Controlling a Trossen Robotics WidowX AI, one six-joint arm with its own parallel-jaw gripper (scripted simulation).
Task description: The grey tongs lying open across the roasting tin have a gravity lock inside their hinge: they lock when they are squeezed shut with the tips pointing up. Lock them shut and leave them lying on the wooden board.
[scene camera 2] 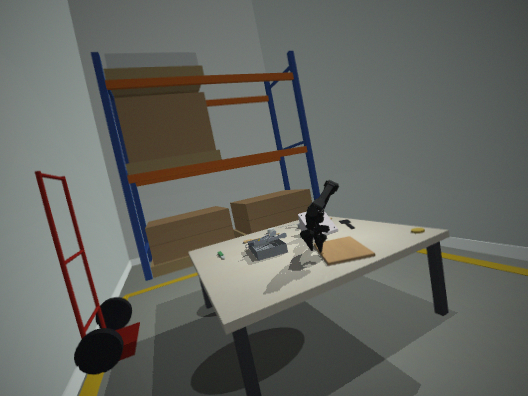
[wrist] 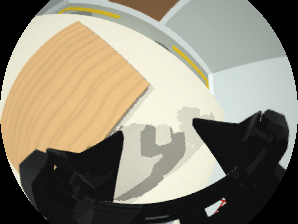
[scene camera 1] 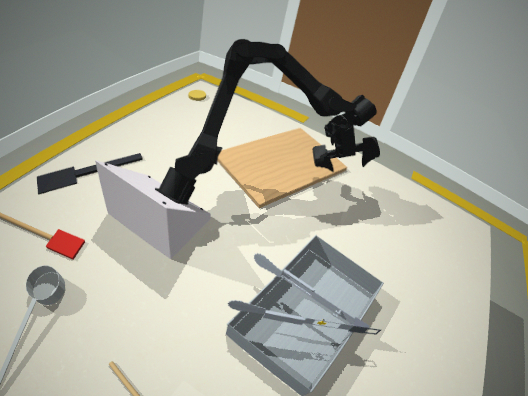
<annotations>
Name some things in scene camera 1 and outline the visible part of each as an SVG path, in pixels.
My gripper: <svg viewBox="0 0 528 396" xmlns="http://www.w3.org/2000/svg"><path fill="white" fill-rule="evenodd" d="M312 149L315 166L328 169L333 173L334 170L330 160L332 158L356 156L355 152L363 151L362 167L364 167L372 159L380 155L378 141L375 137L363 138L363 143L355 144L354 135L354 138L350 141L341 143L335 140L334 136L327 130L325 130L326 137L330 137L331 145L334 146L335 143L336 149L327 150L325 144L314 146Z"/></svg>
A black spatula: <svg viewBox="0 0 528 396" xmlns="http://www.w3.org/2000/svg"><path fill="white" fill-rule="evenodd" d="M97 166L92 165L78 170L70 167L37 176L38 195L77 184L77 177L96 173ZM141 153L104 163L118 167L143 160Z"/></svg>
</annotations>
